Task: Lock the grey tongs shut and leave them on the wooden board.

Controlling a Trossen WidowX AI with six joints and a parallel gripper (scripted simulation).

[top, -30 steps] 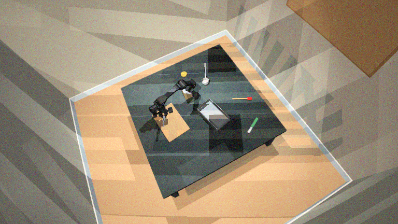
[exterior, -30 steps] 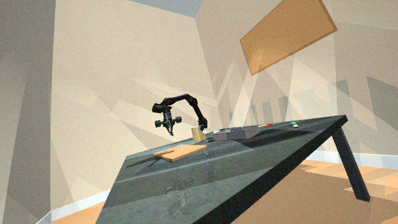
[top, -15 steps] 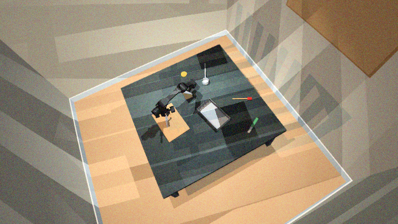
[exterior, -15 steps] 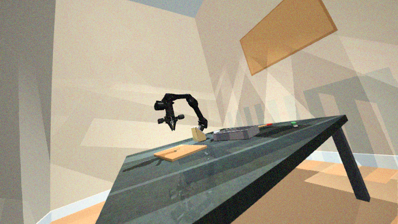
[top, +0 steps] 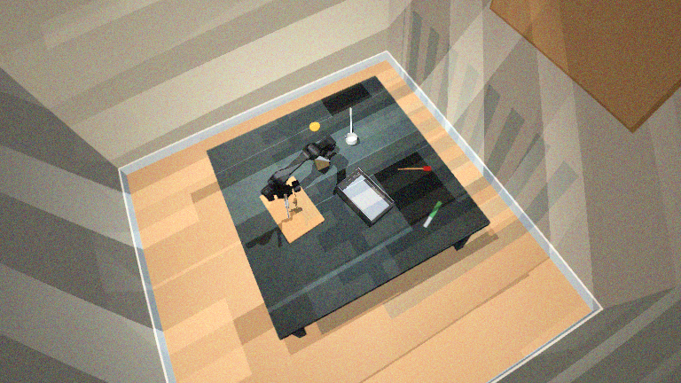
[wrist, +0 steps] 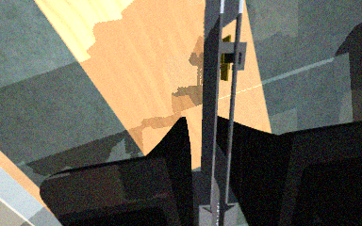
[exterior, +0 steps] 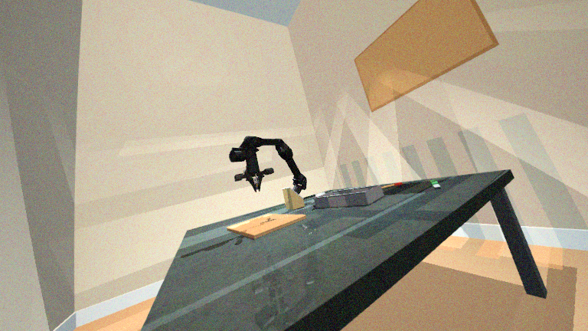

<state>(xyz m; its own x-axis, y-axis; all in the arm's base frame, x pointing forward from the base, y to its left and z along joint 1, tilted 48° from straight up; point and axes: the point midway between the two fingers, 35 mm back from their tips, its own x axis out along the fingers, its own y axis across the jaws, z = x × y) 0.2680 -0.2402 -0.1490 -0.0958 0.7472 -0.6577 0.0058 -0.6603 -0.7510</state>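
Right now the wooden board is 150 mm below my gripper tip. Also, from my gripper tip: roasting tin (90 mm ahead, 430 mm to the left, 130 mm below).
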